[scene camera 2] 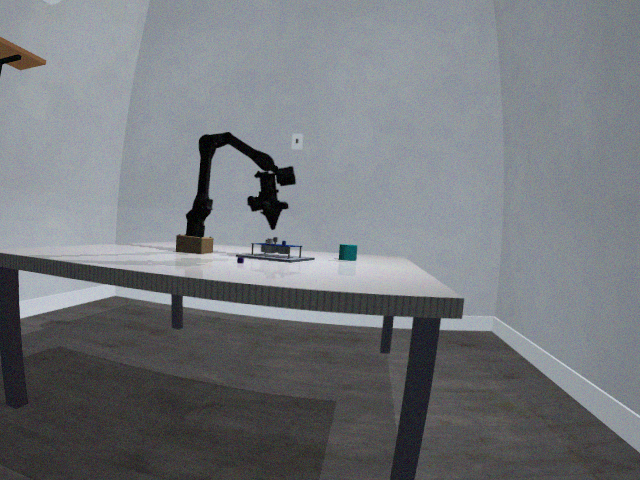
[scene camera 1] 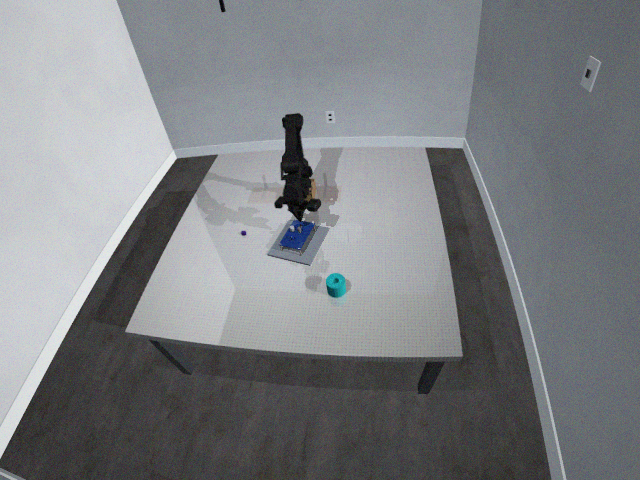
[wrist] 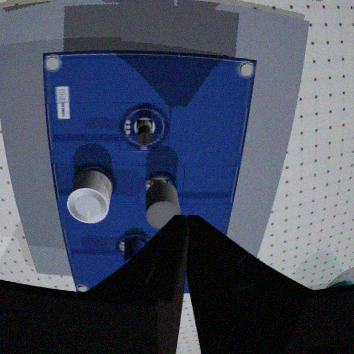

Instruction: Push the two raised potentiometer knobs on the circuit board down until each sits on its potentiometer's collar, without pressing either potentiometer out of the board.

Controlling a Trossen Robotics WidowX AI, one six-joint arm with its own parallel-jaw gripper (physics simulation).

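Frame: origin at the arm's base, x back, y up, z left, level; metres.
Seen in the pictures: gripper, fingertip midpoint: (scene camera 2: pixel 273 229) (scene camera 1: pixel 300 221) (wrist: pixel 185 226); arm's base at its link origin: (scene camera 2: pixel 194 236) (scene camera 1: pixel 304 184).
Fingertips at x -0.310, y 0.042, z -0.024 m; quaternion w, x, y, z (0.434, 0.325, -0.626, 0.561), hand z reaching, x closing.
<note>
Pixels of each thing's top centre, then the offset from my fingertips to it. "spot": a spot on its surface instead. Level surfaces: height alone.
- blue circuit board at a spot on its surface: (scene camera 2: pixel 294 246) spot: dx -0.082, dy -0.054, dz -0.070 m
- white knob at its top centre: (wrist: pixel 86 206) (scene camera 1: pixel 291 227) dx +0.006, dy -0.032, dz -0.043 m
- grey knob at its top centre: (wrist: pixel 162 215) (scene camera 1: pixel 299 228) dx -0.011, dy -0.027, dz -0.011 m
- dark bare shaft at its top centre: (wrist: pixel 143 138) dx +0.022, dy -0.038, dz -0.006 m
- dark blue knob at its top centre: (wrist: pixel 134 265) (scene camera 2: pixel 284 240) dx -0.044, dy -0.037, dz -0.043 m
- teal cylinder at its top centre: (scene camera 1: pixel 335 280) (scene camera 2: pixel 348 244) dx -0.296, dy -0.043, dz +0.111 m
- table at its surface level: dy -0.103 m
- small purple object at its top centre: (scene camera 2: pixel 240 257) (scene camera 1: pixel 243 232) dx +0.078, dy -0.088, dz -0.278 m
The blue circuit board (scene camera 1: pixel 302 241) (scene camera 2: pixel 294 245) (wrist: pixel 215 150) stands on posts above a grey base plate (scene camera 1: pixel 321 237) (scene camera 2: pixel 305 258) (wrist: pixel 270 125). A white knob (scene camera 1: pixel 292 228) (wrist: pixel 90 200) and a grey knob (scene camera 1: pixel 299 229) (wrist: pixel 162 200) stand tall from it. A dark bare shaft (wrist: pixel 144 132) and a dark blue knob (scene camera 2: pixel 283 242) (wrist: pixel 133 246) also show; the fingers partly cover the blue knob in the wrist view. My gripper (scene camera 1: pixel 299 219) (scene camera 2: pixel 273 228) (wrist: pixel 185 226) is shut and empty, pointing down above the board. Its tips overlap the grey knob's edge in the wrist view, with a gap above the knobs in scene camera 2.
A teal cylinder (scene camera 1: pixel 336 287) (scene camera 2: pixel 347 252) stands on the table (scene camera 1: pixel 392 258) beyond the board, seen from the arm's base. A small purple object (scene camera 1: pixel 243 233) (scene camera 2: pixel 240 260) lies to the board's side. The arm's wooden base block (scene camera 2: pixel 194 243) stands behind the board.
</note>
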